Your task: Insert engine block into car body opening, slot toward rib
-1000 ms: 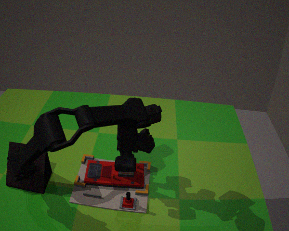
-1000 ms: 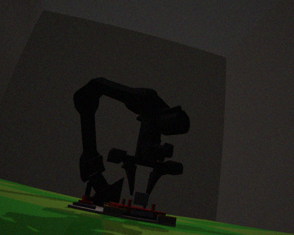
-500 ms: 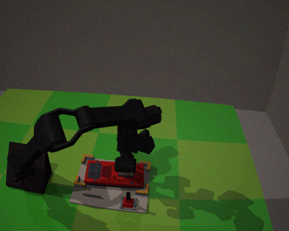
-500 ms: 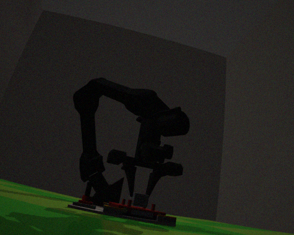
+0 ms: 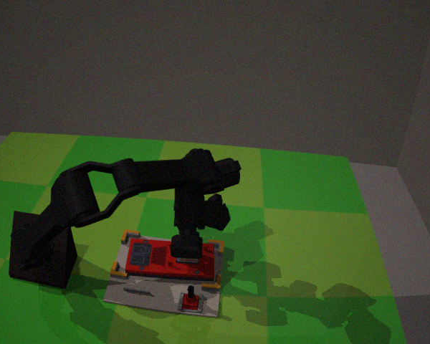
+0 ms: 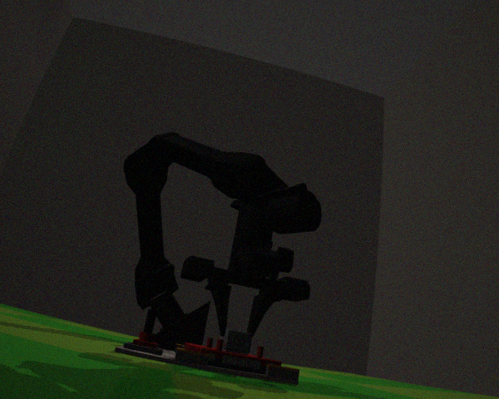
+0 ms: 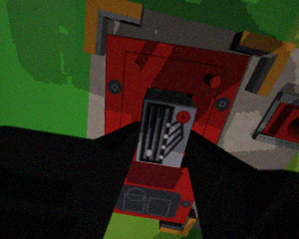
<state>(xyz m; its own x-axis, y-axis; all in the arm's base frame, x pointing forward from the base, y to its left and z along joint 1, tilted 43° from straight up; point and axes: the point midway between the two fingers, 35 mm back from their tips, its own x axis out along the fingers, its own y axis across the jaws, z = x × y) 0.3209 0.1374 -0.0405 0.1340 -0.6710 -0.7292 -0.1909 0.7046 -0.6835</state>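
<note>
The grey base plate lies 30 mm behind my gripper tip, 30 mm to the right of it and 30 mm below it. From my gripper tip the other things lie so: grey engine block: 10 mm below.
</note>
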